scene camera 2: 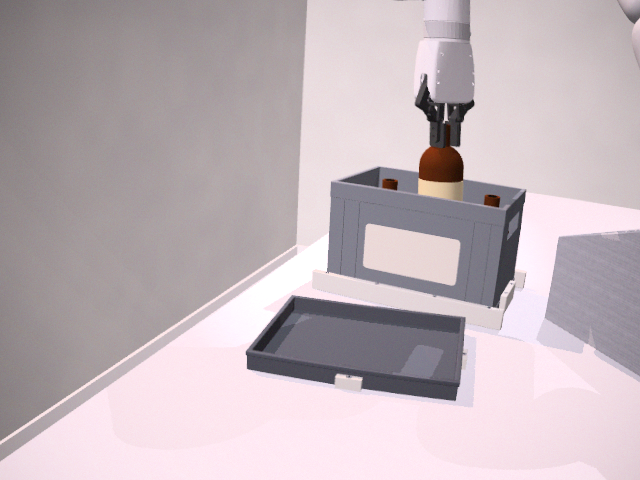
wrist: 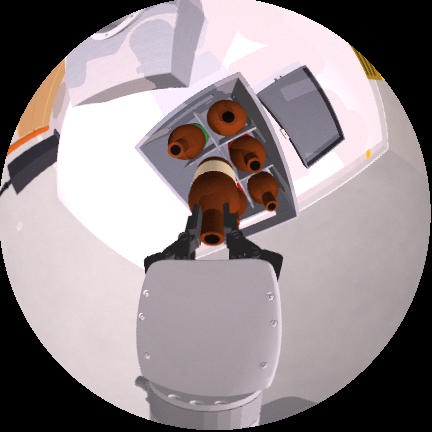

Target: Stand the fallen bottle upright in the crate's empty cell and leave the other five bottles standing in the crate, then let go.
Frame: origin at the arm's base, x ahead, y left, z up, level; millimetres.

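Seen in the pictures: gripper, fingertip midpoint: point(scene camera 2: 444, 146) point(wrist: 212, 212).
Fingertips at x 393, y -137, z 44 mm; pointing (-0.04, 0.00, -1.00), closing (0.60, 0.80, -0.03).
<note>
Offsets run from my fingertips to a thing's middle. "spot": to the spot under its first point.
My gripper point(scene camera 2: 445, 135) point(wrist: 212, 212) is shut on the neck of a brown bottle @[4 mm right, 3 mm ahead, 42 mm down] point(scene camera 2: 440, 167) point(wrist: 214, 192) with a cream label. The bottle is upright and its lower part is inside the grey crate @[26 mm left, 9 mm ahead, 147 mm down] point(scene camera 2: 413, 204) point(wrist: 292, 197), with its shoulder above the rim. Its base is hidden. Other brown bottles stand in the crate's cells: in the wrist view, one at the top @[spot: 91 mm left, 86 mm back, 109 mm down] point(wrist: 222, 107), one at the left point(wrist: 189, 140), one in the middle point(wrist: 245, 150) and one at the right point(wrist: 262, 186). Another is mostly hidden behind the held bottle.
A dark shallow tray @[spot: 264 mm left, 61 mm ahead, 230 mm down] point(scene camera 2: 356, 338) point(wrist: 306, 107) lies beside the crate. Cream strips @[spot: 129 mm left, 26 mm ahead, 217 mm down] point(scene camera 2: 403, 298) run along the crate's foot. A large grey block point(scene camera 2: 599, 289) point(wrist: 125, 60) stands on the crate's other side. A grey wall point(scene camera 2: 155, 155) rises at the left in the scene view.
</note>
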